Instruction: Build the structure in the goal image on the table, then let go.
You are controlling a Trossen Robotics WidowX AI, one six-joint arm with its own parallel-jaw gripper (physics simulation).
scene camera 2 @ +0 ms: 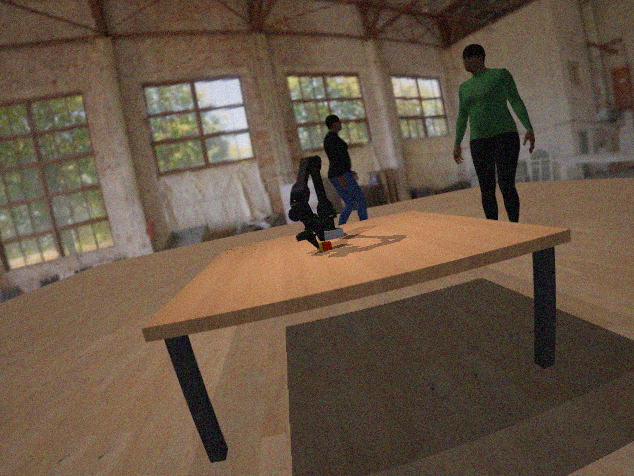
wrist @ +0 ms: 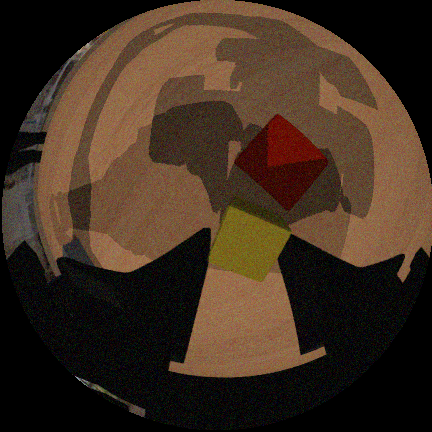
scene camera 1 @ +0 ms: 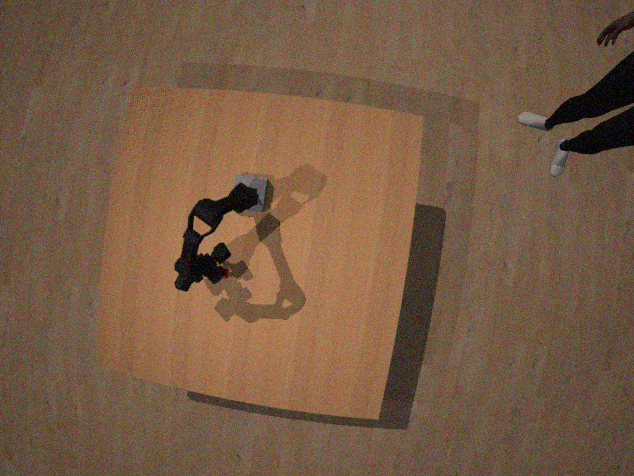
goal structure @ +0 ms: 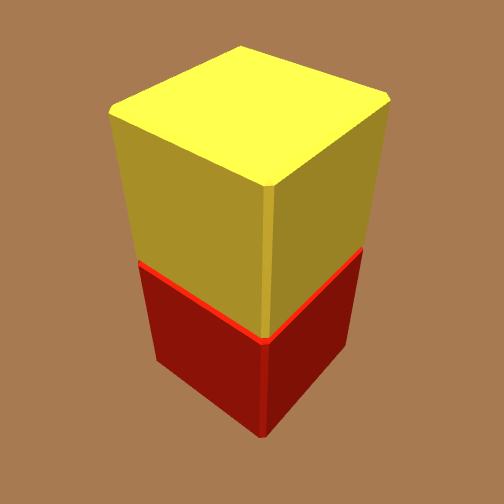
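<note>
My gripper is shut on a yellow cube, which sits between the two black fingers in the wrist view. A red cube lies on the wooden table just beyond the yellow cube, turned corner-on, a small gap apart from it. In the overhead view the black arm hides most of both cubes. I cannot tell whether the yellow cube touches the table.
The arm's grey base plate stands near the table's middle. Two people stand beyond the table in the side view: one in green at the right, one in black behind the arm.
</note>
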